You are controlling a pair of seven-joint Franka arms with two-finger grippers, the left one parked.
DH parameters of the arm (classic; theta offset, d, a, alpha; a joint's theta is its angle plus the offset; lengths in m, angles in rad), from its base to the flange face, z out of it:
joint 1: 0 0.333 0 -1.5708
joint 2: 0 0 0 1.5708
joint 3: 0 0.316 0.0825 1.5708
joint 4: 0 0 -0.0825 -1.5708
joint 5: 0 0.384 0 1.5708
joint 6: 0 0 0.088 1.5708
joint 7: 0 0.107 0 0
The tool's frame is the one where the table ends.
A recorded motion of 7 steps. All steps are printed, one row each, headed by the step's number.
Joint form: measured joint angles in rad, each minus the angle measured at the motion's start. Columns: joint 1, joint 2, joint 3, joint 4, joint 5, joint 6, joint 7.
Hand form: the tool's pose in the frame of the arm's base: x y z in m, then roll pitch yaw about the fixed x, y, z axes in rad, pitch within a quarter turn. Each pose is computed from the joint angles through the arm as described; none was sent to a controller.
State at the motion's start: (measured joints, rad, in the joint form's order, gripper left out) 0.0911 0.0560 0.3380 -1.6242 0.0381 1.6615 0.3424
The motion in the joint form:
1: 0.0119 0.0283 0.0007 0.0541 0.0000 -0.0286 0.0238
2: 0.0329 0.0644 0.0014 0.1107 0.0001 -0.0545 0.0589
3: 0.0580 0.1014 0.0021 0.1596 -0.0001 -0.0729 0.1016
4: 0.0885 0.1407 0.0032 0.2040 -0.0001 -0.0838 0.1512
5: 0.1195 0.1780 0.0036 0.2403 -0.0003 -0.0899 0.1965
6: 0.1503 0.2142 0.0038 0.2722 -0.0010 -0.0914 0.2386
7: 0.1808 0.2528 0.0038 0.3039 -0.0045 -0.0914 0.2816
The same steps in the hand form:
1: 0.5286 0.2457 0.5851 -3.0860 0.0393 0.0730
2: 0.5327 0.2576 0.5897 -3.0775 0.0491 0.0600
3: 0.5359 0.2719 0.5903 -3.0705 0.0609 0.0430
4: 0.5381 0.2898 0.5877 -3.0637 0.0737 0.0241
5: 0.5392 0.3079 0.5824 -3.0592 0.0877 0.0089
6: 0.5397 0.3261 0.5756 -3.0558 0.1004 -0.0040
7: 0.5405 0.3441 0.5670 -3.0557 0.1133 -0.0190

